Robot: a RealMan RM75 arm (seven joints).
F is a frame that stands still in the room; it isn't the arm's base.
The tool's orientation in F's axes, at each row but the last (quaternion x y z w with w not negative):
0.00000, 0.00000, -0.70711, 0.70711
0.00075, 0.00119, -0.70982, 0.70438
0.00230, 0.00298, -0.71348, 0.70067
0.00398, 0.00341, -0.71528, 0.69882
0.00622, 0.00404, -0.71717, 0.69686
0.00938, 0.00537, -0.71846, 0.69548
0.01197, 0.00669, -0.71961, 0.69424
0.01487, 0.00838, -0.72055, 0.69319
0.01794, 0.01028, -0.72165, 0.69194
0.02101, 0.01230, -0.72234, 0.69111
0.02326, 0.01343, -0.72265, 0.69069
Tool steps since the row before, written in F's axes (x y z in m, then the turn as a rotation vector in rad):
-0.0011, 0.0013, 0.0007, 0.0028, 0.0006, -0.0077
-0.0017, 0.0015, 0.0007, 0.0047, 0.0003, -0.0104
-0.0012, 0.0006, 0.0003, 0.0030, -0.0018, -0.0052
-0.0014, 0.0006, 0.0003, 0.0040, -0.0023, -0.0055
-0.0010, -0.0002, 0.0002, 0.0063, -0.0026, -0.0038
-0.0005, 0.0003, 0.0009, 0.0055, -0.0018, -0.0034
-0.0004, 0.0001, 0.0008, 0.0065, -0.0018, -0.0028
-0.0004, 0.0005, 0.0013, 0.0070, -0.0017, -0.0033
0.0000, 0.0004, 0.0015, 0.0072, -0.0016, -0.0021
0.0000, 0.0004, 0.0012, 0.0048, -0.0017, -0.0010
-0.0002, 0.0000, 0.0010, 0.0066, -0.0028, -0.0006
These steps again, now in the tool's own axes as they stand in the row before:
-0.0013, -0.0011, 0.0007, -0.0006, 0.0028, -0.0077
-0.0015, -0.0017, 0.0007, -0.0003, 0.0047, -0.0104
-0.0006, -0.0012, 0.0003, 0.0018, 0.0030, -0.0052
-0.0006, -0.0014, 0.0003, 0.0023, 0.0040, -0.0055
0.0002, -0.0010, 0.0002, 0.0025, 0.0064, -0.0038
-0.0003, -0.0005, 0.0009, 0.0017, 0.0055, -0.0034
-0.0001, -0.0004, 0.0008, 0.0016, 0.0065, -0.0028
-0.0005, -0.0004, 0.0013, 0.0015, 0.0070, -0.0033
-0.0005, 0.0000, 0.0015, 0.0014, 0.0072, -0.0021
-0.0005, 0.0000, 0.0012, 0.0015, 0.0049, -0.0010
0.0000, -0.0002, 0.0010, 0.0025, 0.0067, -0.0006

